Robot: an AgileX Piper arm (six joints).
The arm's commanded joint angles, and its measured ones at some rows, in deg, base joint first. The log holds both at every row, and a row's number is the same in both.
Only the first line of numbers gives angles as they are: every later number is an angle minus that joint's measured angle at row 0.
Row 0, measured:
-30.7, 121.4, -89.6, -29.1, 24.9, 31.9
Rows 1 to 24, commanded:
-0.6, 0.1, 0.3, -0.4, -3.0, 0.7
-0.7, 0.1, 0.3, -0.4, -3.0, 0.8
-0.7, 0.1, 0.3, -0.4, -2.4, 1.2
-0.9, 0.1, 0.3, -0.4, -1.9, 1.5
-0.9, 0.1, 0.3, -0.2, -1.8, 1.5
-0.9, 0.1, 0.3, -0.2, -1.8, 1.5
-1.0, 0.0, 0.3, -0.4, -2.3, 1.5
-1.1, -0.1, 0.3, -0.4, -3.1, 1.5
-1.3, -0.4, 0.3, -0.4, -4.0, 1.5
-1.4, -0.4, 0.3, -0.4, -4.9, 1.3
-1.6, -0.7, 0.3, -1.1, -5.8, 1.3
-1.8, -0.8, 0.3, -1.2, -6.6, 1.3
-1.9, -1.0, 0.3, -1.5, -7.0, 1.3
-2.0, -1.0, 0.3, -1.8, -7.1, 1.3
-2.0, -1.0, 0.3, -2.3, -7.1, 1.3
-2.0, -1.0, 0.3, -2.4, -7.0, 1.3
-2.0, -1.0, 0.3, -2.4, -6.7, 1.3
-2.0, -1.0, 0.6, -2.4, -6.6, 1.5
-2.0, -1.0, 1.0, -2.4, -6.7, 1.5
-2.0, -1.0, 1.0, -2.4, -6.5, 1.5
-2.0, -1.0, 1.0, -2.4, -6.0, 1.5
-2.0, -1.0, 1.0, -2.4, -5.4, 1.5
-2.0, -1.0, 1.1, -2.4, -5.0, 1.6
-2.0, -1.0, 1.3, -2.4, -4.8, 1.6
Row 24, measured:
-1.7, -0.2, 0.8, -1.7, -5.9, 1.2
